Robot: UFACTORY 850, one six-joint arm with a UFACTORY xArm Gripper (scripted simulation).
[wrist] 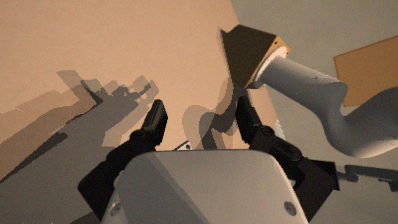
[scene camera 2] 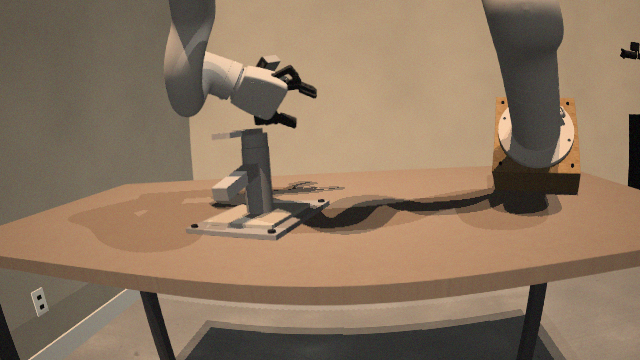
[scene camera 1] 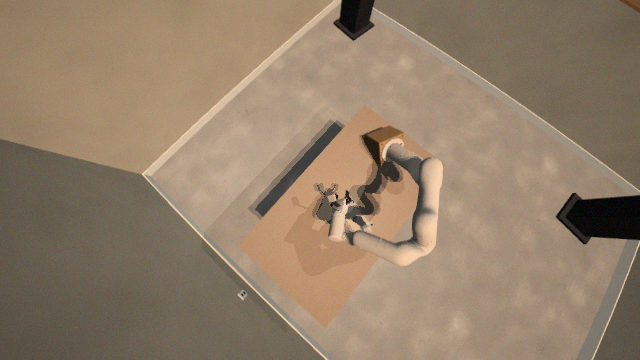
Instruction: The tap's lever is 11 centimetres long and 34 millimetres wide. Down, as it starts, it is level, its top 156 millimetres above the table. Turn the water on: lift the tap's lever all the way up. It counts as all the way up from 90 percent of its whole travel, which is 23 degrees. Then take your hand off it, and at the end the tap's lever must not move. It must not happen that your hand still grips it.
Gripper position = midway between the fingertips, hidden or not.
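Note:
Grey tap (scene camera 2: 261,213), visible. My gripper (scene camera 2: 305,108), visible; in the wrist view too (wrist: 200,107).

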